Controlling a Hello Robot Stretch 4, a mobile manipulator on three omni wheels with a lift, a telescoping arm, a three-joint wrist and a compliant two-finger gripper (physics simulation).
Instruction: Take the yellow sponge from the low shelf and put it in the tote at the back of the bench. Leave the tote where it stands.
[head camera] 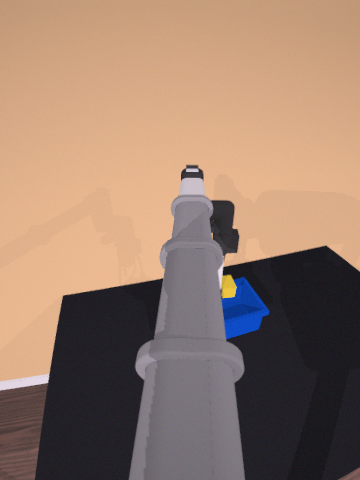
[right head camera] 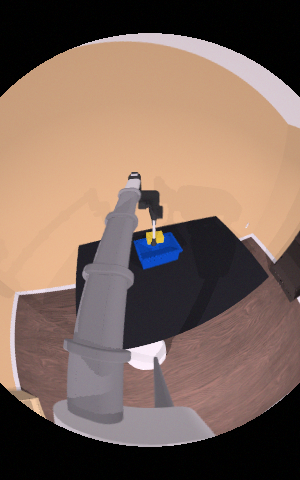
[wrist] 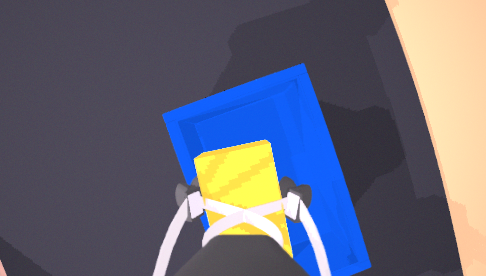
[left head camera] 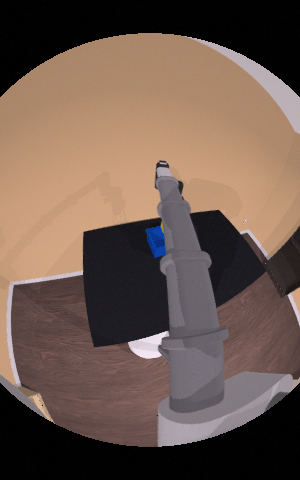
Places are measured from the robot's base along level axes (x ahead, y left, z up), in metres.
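Pixels of known places: gripper, fingertip midpoint: (right head camera: pixel 153 240) (wrist: pixel 243 190); robot's base at its link origin: (right head camera: pixel 145 349) (left head camera: pixel 147 338).
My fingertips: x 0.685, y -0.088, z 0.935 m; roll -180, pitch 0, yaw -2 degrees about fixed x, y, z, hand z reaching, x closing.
Ahead of a thing's pixels: the offset from my fingertips to its top centre. Level surfaces: height alone.
The yellow sponge @[0.005 m right, 0.001 m ahead, 0.051 m up] (head camera: pixel 228 286) (right head camera: pixel 155 237) (wrist: pixel 237 180) is held between the two fingertips of my gripper (wrist: pixel 243 190) (right head camera: pixel 154 242), which is shut on it. In the wrist view the sponge is over the opening of the blue tote @[0.026 m right, 0.035 m ahead, 0.081 m down] (head camera: pixel 245 320) (left head camera: pixel 156 242) (right head camera: pixel 161 260) (wrist: pixel 327 150), nearer its left wall. Whether the sponge touches the tote is not clear. A sliver of the sponge shows beside the arm in the left head view. The tote stands upright near the back of the black bench @[0.201 m down] (head camera: pixel 100 380) (left head camera: pixel 125 290) (right head camera: pixel 200 300) (wrist: pixel 100 100). The low shelf cannot be made out.
The tan wall (head camera: pixel 100 125) (wrist: pixel 450 125) rises right behind the bench. My extended arm (head camera: pixel 190 300) (left head camera: pixel 187 290) (right head camera: pixel 105 300) reaches over the bench and hides part of it. A white round object (left head camera: pixel 147 347) (right head camera: pixel 147 356) shows at the bench's front edge. A dark piece of furniture (left head camera: pixel 287 265) (right head camera: pixel 290 275) is at the right.
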